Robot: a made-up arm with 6 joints. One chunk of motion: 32 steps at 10 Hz.
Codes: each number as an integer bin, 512 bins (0 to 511) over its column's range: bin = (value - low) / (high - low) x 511, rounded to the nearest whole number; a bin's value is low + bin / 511 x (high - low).
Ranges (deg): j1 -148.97..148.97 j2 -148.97..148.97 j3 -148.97..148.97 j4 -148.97..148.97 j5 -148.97..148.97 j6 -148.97..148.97
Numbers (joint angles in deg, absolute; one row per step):
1: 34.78 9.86 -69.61 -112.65 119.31 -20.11
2: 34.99 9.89 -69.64 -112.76 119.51 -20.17
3: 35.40 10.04 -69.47 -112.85 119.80 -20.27
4: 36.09 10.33 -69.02 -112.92 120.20 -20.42
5: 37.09 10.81 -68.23 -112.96 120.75 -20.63
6: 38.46 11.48 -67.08 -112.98 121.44 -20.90
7: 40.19 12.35 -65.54 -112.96 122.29 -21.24
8: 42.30 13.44 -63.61 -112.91 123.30 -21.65
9: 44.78 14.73 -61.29 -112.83 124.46 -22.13
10: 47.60 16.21 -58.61 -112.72 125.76 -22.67
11: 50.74 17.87 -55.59 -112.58 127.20 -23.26
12: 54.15 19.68 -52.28 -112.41 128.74 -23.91
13: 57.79 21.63 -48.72 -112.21 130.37 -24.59
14: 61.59 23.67 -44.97 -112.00 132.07 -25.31
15: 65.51 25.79 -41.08 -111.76 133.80 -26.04
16: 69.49 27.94 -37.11 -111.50 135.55 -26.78
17: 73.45 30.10 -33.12 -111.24 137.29 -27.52
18: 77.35 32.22 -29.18 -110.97 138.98 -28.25
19: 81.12 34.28 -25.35 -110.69 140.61 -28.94
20: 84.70 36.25 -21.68 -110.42 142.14 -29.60
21: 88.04 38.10 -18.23 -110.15 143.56 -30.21
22: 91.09 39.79 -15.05 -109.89 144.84 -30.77
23: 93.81 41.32 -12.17 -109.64 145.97 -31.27
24: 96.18 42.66 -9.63 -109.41 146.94 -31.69
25: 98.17 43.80 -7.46 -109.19 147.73 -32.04
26: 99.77 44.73 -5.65 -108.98 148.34 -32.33
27: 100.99 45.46 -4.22 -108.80 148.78 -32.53
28: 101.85 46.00 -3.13 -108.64 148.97 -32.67
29: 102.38 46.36 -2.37 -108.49 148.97 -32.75
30: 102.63 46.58 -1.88 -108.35 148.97 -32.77
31: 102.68 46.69 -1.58 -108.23 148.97 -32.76
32: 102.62 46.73 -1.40 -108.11 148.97 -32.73
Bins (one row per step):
1: 315 272 136 62 460 221
2: 316 272 136 62 460 221
3: 316 273 136 62 461 221
4: 317 273 137 62 462 220
5: 319 274 138 62 463 220
6: 321 275 140 62 464 220
7: 324 277 143 62 465 219
8: 328 279 146 62 467 218
9: 332 281 150 62 469 218
10: 337 283 155 62 471 217
11: 343 286 160 62 474 216
12: 348 289 166 63 476 214
13: 355 293 172 63 479 213
14: 361 296 178 63 482 212
15: 368 300 185 64 485 211
16: 375 303 192 64 488 210
17: 381 307 199 65 491 208
18: 388 311 205 65 494 207
19: 395 314 212 66 497 206
20: 401 318 218 66 499 205
21: 406 321 224 67 502 204
22: 412 324 230 67 504 203
23: 416 326 235 67 506 202
24: 420 329 239 68 508 201
25: 424 331 243 68 509 201
26: 427 332 246 69 510 200
27: 429 333 248 69 511 200
28: 430 334 250 69 511 199
29: 431 335 251 69 511 199
30: 432 335 252 70 511 199
31: 432 336 253 70 511 199
32: 432 336 253 70 511 199

